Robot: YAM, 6 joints.
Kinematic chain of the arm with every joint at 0, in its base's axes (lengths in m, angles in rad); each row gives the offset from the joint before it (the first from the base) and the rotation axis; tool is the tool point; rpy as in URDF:
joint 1: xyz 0 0 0.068 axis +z
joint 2: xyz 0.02 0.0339 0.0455 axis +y
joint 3: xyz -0.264 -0.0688 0 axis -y
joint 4: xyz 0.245 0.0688 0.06 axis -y
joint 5: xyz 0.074 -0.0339 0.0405 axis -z
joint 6: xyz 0.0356 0 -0.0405 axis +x
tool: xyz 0 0 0 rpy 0 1.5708 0
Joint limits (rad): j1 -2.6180..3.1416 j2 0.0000..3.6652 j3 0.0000..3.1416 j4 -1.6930..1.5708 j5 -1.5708..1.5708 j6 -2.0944..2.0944
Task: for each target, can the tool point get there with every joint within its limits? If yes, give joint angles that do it. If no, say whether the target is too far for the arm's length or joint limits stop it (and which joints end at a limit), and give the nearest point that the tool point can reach.
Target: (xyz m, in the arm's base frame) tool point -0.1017 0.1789 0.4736
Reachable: yes | joints 2.0995 1.0472 1.4031 -0.4484 0.0676 0.9829
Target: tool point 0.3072 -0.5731 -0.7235
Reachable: no: too far | nearest point 0.2021 -0.3770 -0.3329 | short by 0.450 m
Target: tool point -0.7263 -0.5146 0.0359
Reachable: no: too far | nearest point -0.5250 -0.3719 0.0579 | short by 0.248 m
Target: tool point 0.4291 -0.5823 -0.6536
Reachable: no: too far | nearest point 0.2760 -0.3745 -0.3083 | short by 0.431 m
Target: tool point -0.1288 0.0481 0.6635
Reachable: yes | joints -0.4970 0.8320 2.0610 0.3794 0.5682 -0.2028
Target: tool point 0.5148 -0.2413 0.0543
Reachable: yes | joints -0.4913 3.0386 2.8010 -0.9716 -1.0083 0.5233
